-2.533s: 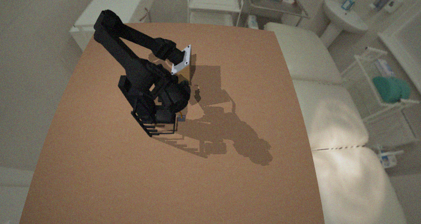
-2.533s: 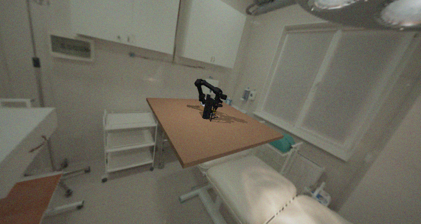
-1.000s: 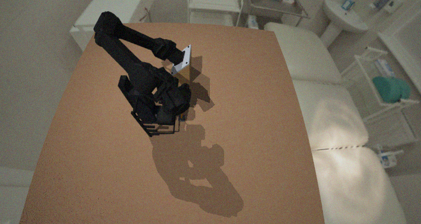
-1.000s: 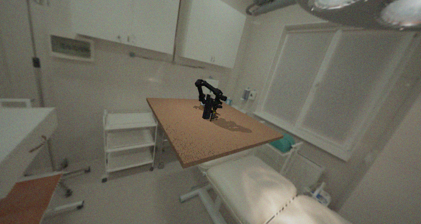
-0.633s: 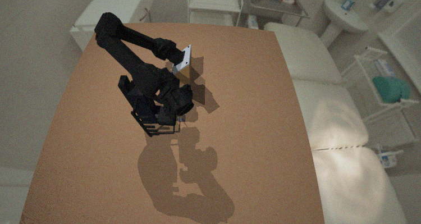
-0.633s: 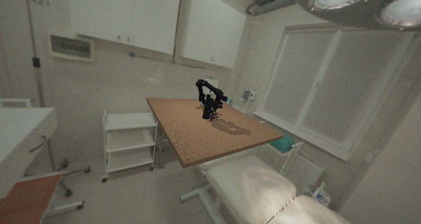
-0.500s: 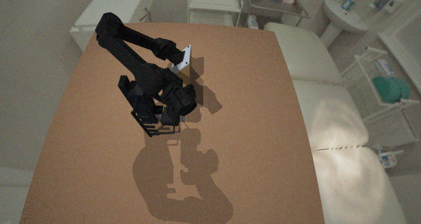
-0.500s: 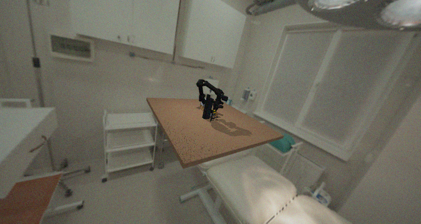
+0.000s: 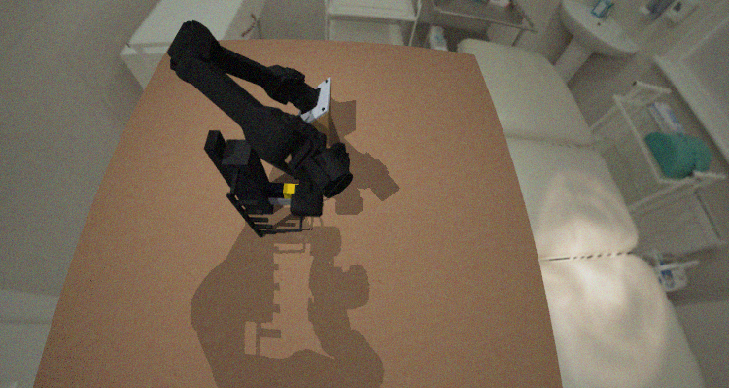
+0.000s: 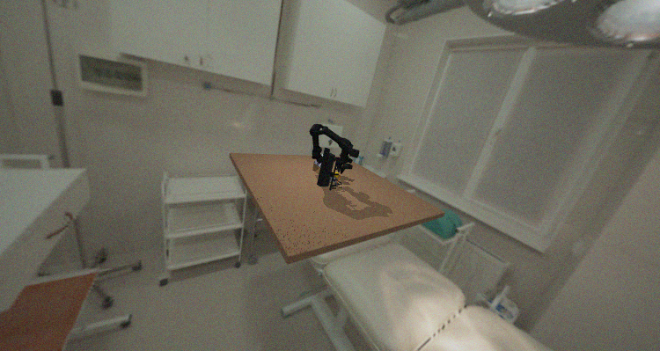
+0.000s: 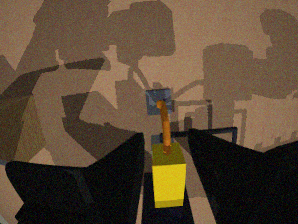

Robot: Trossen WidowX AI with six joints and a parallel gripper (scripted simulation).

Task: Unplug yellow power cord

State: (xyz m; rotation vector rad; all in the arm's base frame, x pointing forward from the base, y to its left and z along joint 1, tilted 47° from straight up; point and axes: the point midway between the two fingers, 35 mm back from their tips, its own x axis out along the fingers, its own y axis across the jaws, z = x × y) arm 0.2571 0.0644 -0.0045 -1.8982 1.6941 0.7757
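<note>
My gripper tip is now 6 cm to the left of the yellow plug and 1 cm short of it. Also, from my gripper tip: black power strip 14 cm to the right, 3 cm above, 2 cm ahead; small grey block 9 cm below.
</note>
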